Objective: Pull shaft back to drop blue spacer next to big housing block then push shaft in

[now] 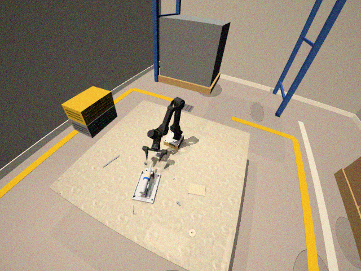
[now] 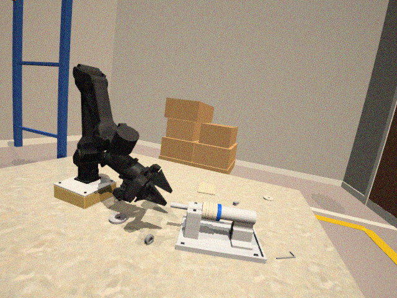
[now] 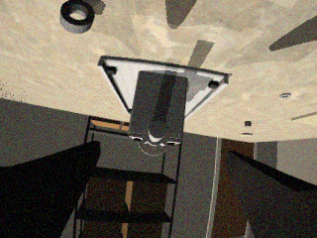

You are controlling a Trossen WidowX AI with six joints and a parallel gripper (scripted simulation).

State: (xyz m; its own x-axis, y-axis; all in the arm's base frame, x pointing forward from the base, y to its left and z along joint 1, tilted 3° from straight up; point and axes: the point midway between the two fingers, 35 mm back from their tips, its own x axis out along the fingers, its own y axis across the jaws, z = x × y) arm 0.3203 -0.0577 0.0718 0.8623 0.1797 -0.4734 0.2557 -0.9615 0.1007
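The grey shaft is 120 mm ahead of my gripper tip, 20 mm to the left of it and 20 mm below it. The rest, counted from my gripper tip: blue spacer (140 mm ahead, 30 mm to the left, 20 mm below); then grey washer (140 mm behind, 30 mm to the right, 90 mm below); then nut (10 mm behind, 80 mm to the right, 80 mm below).
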